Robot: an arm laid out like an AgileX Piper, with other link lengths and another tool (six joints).
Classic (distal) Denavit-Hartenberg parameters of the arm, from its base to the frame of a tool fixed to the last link. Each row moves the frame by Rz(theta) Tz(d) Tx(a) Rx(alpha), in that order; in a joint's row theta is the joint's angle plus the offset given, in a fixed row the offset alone. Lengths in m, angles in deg.
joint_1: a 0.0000; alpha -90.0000; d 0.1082; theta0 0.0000
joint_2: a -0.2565; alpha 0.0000; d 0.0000; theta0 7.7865
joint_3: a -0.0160; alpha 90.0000; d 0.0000; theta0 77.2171
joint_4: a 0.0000; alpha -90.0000; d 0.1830; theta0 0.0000
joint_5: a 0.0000; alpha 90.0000; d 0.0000; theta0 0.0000
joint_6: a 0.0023; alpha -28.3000; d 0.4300; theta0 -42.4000
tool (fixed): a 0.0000; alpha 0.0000; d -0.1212; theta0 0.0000
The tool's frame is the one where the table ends.
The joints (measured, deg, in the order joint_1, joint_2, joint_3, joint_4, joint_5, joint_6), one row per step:
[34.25, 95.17, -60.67, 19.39, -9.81, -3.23]
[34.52, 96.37, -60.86, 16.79, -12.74, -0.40]
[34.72, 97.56, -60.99, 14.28, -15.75, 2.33]
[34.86, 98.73, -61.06, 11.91, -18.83, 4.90]
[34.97, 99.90, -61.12, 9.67, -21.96, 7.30]
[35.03, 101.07, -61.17, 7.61, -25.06, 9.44]
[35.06, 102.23, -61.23, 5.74, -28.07, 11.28]
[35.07, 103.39, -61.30, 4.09, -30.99, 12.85]
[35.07, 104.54, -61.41, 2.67, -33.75, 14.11]
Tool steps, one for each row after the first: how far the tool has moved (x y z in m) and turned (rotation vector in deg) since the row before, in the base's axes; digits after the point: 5 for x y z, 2 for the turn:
[0.00525, 0.00383, 0.00636, 1.07, -1.63, -0.15]
[0.00464, 0.00419, 0.00653, 1.18, -1.64, -0.01]
[0.00398, 0.00448, 0.00665, 1.26, -1.65, 0.13]
[0.00328, 0.00502, 0.00685, 1.33, -1.66, 0.30]
[0.00266, 0.00517, 0.00657, 1.30, -1.62, 0.43]
[0.00203, 0.00532, 0.00620, 1.21, -1.57, 0.54]
[0.00153, 0.00525, 0.00567, 1.15, -1.50, 0.60]
[0.00115, 0.00508, 0.00512, 1.03, -1.42, 0.62]

